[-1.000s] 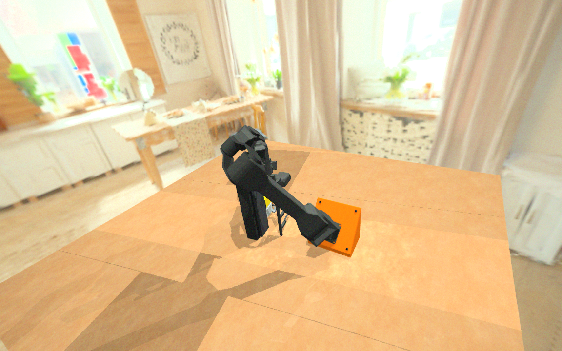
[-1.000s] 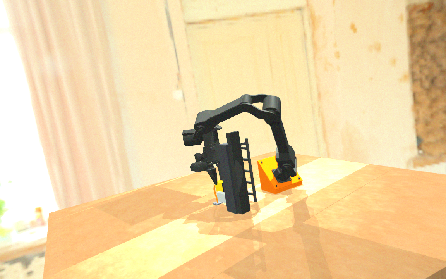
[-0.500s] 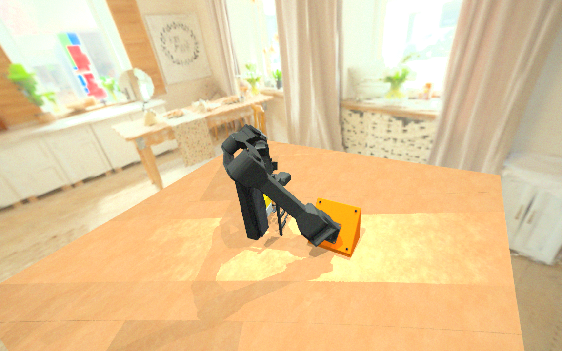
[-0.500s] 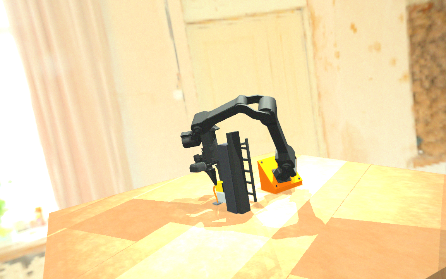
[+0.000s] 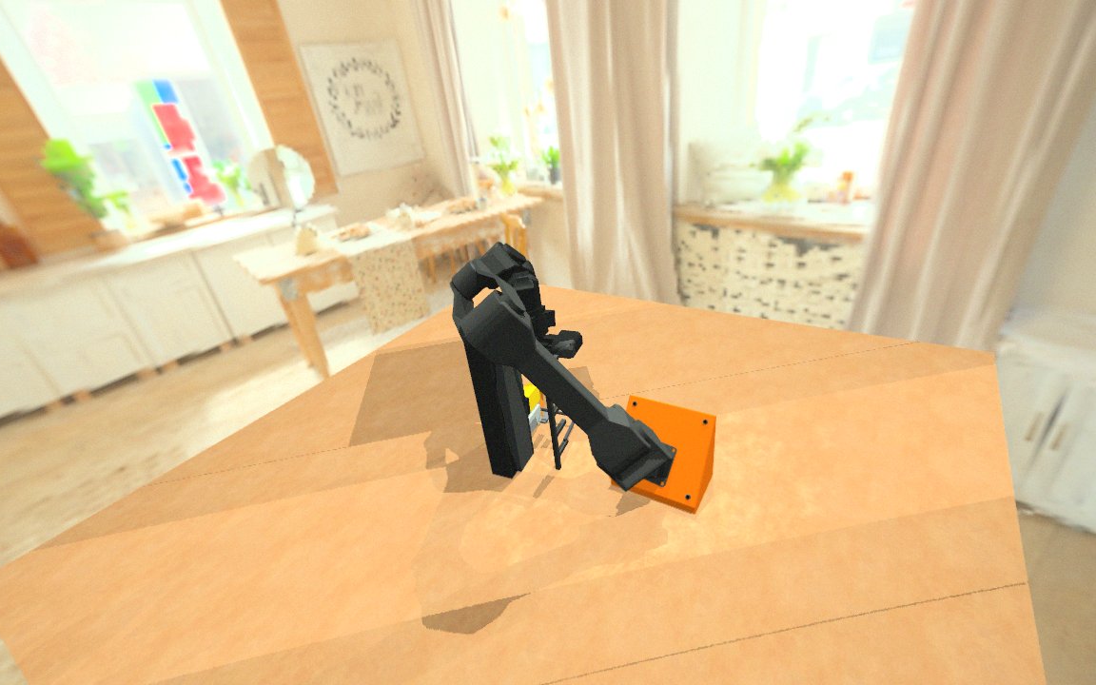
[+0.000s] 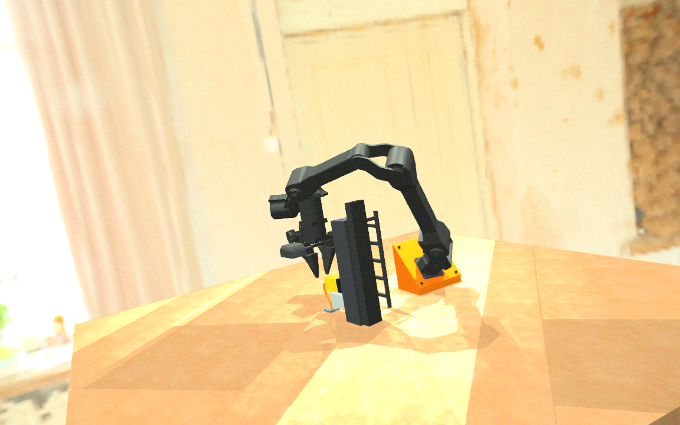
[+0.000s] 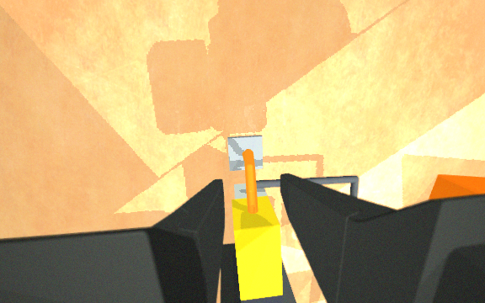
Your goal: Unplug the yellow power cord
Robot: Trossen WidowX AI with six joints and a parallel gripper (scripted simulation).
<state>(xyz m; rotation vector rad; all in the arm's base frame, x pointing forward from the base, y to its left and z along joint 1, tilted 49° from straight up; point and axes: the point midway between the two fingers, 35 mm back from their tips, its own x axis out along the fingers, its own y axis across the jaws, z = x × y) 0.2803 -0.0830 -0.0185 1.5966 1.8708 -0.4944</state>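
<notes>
My gripper tip is 2 cm past the yellow plug and 6 cm to the right of it.
</notes>
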